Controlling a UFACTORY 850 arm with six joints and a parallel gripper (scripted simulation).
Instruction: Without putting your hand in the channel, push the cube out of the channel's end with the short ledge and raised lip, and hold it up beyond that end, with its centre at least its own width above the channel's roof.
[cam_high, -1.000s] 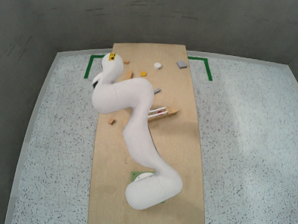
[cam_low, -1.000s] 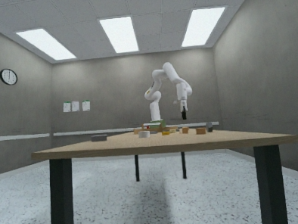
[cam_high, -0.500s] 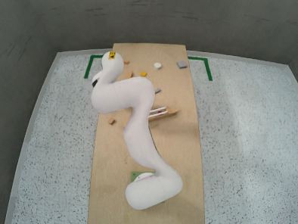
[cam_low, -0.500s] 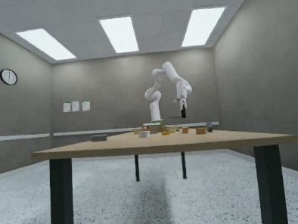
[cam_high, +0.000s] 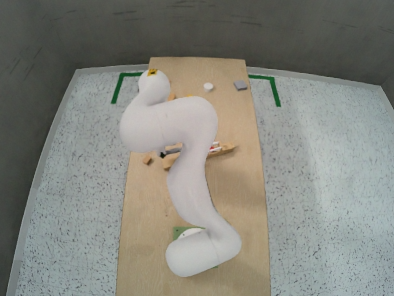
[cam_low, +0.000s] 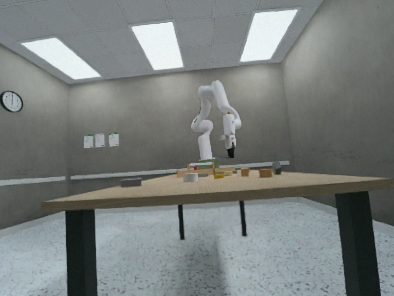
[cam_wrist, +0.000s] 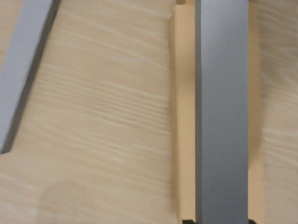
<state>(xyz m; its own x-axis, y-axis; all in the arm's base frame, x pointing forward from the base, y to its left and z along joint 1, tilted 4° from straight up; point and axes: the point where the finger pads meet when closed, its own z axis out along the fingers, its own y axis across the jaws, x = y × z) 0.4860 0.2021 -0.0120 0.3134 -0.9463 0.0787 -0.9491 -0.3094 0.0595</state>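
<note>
My gripper is now 2 cm short of the long grey bar, 5 cm to the left of it and 1 cm above it. Also, from my hand: wooden channel 6 cm ahead, 23 cm to the right, 8 cm below; small tan block 11 cm to the left, 12 cm below; grey rod 16 cm ahead, 6 cm to the right, 12 cm below.
</note>
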